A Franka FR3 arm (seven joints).
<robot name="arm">
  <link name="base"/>
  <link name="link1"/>
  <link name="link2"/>
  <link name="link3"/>
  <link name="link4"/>
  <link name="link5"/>
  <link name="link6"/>
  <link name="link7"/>
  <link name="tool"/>
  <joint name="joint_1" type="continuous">
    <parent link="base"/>
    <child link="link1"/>
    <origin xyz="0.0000 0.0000 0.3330"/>
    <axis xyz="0 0 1"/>
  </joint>
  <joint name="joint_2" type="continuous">
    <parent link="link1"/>
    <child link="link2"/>
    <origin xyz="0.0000 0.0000 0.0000"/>
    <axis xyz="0 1 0"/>
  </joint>
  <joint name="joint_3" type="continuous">
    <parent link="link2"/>
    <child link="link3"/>
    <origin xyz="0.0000 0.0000 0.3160"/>
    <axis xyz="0 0 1"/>
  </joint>
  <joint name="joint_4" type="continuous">
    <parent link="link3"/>
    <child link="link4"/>
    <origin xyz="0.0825 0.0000 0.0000"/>
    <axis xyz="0 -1 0"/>
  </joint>
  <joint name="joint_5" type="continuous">
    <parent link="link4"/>
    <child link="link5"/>
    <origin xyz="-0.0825 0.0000 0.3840"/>
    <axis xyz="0 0 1"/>
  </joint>
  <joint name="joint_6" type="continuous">
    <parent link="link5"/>
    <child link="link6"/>
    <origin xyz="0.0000 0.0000 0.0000"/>
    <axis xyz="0 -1 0"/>
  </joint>
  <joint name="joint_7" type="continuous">
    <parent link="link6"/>
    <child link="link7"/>
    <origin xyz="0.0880 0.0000 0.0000"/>
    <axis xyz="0 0 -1"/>
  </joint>
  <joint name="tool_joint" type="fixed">
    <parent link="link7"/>
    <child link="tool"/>
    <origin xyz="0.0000 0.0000 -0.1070" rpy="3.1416 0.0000 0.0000"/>
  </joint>
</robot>
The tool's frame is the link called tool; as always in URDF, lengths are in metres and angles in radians. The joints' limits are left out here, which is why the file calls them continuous.
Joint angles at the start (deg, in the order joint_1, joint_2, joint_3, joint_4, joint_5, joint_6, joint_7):
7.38 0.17 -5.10 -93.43 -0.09 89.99 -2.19
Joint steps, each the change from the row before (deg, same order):
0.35 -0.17 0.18 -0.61 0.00 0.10 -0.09
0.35 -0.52 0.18 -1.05 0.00 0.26 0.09
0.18 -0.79 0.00 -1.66 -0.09 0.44 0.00
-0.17 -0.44 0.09 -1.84 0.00 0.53 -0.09
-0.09 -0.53 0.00 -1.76 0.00 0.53 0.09
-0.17 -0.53 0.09 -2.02 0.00 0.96 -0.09
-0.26 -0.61 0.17 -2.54 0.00 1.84 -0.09
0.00 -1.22 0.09 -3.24 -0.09 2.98 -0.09
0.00 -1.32 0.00 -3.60 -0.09 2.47 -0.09
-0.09 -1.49 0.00 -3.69 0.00 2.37 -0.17
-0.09 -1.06 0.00 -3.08 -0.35 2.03 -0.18
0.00 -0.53 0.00 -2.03 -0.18 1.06 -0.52
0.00 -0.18 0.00 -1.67 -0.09 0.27 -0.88
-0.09 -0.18 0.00 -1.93 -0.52 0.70 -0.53
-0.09 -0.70 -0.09 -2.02 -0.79 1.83 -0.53
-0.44 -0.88 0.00 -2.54 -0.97 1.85 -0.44
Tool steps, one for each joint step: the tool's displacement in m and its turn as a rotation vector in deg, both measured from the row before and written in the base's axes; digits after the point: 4 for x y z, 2 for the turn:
-0.0014 0.0050 -0.0032 0.01 0.34 0.62
-0.0032 0.0047 -0.0033 0.02 0.27 0.44
-0.0045 0.0010 -0.0055 -0.05 0.43 0.19
-0.0031 -0.0011 -0.0102 -0.01 0.87 0.01
-0.0036 -0.0012 -0.0087 -0.01 0.70 -0.17
-0.0034 -0.0010 -0.0103 0.02 0.53 0.02
-0.0032 -0.0011 -0.0127 0.04 0.09 0.01
-0.0050 0.0002 -0.0113 0.06 -0.96 0.21
-0.0077 -0.0007 -0.0142 0.03 -0.19 0.13
-0.0093 -0.0014 -0.0137 0.14 -0.16 0.10
-0.0076 -0.0017 -0.0131 -0.23 -0.02 0.23
-0.0054 -0.0005 -0.0105 -0.10 0.44 0.61
-0.0053 -0.0003 -0.0116 -0.03 1.22 0.93
-0.0055 -0.0016 -0.0130 -0.44 1.03 0.67
-0.0049 -0.0026 -0.0078 -0.52 -0.53 0.74
-0.0073 -0.0049 -0.0104 -0.69 -0.21 0.52

